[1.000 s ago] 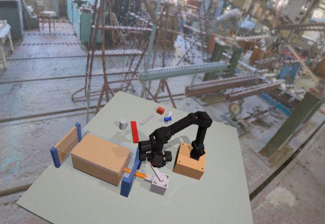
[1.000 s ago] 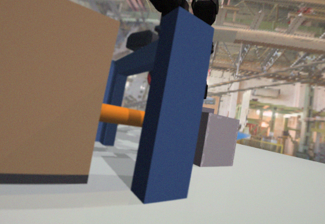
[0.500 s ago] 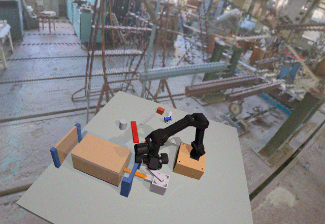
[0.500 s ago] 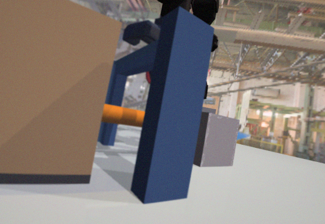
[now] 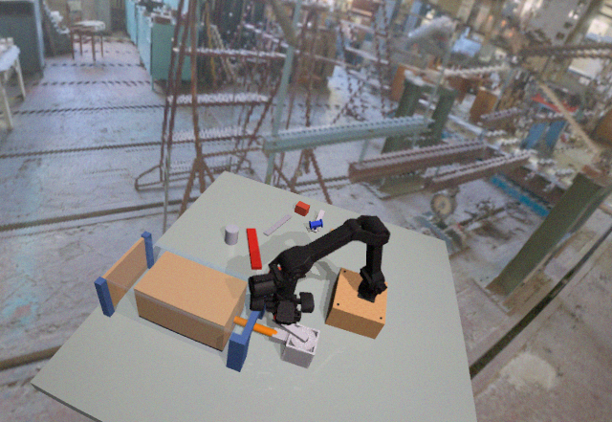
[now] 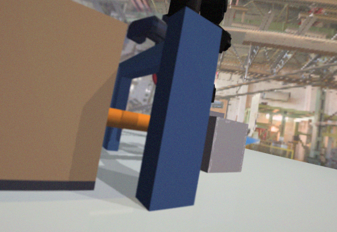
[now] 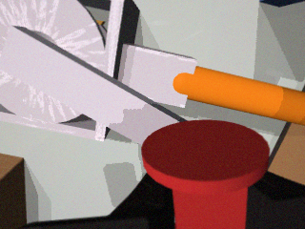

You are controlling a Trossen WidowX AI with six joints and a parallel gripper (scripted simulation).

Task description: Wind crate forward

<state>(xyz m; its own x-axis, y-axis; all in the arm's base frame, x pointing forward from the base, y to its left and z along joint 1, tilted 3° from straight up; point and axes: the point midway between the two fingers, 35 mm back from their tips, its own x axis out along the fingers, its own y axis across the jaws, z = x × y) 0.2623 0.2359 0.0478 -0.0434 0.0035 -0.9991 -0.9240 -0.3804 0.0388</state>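
The winch handle with red knob is 40 mm behind my gripper tip, 10 mm to the left of it and 10 mm below it. Also, from my gripper tip: grey winch: 110 mm behind, 80 mm below, 10 mm to the left; then blue steel frame: 60 mm ahead, 30 mm to the left, 10 mm below; then red bar: 350 mm to the right, 220 mm ahead, 100 mm below.
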